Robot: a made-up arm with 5 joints.
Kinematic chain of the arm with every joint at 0, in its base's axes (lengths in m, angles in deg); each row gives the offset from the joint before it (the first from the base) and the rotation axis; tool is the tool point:
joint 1: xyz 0 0 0.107 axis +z
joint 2: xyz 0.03 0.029 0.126 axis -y
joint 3: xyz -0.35 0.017 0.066 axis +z
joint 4: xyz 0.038 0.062 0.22 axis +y
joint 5: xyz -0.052 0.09 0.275 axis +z
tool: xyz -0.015 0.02 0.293
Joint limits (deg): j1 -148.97..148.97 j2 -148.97..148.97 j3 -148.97..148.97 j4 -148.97..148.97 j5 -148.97..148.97
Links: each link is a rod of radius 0.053 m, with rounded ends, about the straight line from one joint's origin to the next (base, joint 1, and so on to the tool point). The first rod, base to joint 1, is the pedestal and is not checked.
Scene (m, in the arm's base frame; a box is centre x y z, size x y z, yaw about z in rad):
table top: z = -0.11
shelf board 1: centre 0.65 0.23 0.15 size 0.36 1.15 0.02 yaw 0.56
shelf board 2: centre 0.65 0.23 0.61 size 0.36 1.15 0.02 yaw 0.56
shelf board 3: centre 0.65 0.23 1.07 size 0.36 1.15 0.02 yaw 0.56
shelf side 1: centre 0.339 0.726 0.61 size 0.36 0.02 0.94 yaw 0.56
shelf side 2: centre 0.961 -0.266 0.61 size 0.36 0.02 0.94 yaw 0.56
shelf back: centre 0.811 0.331 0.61 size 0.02 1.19 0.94 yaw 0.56
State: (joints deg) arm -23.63 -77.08 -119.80 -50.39 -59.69
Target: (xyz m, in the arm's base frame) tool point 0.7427 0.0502 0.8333
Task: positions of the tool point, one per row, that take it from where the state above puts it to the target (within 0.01 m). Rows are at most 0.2 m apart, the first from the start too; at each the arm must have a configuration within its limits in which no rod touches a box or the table.
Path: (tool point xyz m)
1: 0.6076 -0.0145 0.3676
2: 0.4838 -0.0953 0.3572
3: 0.5140 -0.1279 0.5061
4: 0.4973 -0.1439 0.6705
5: 0.4296 -0.1461 0.8333
6: 0.5084 -0.1317 0.8562
7: 0.5924 -0.0960 0.8632
8: 0.6736 -0.0354 0.8549
9: 0.7427 0.0501 0.8333

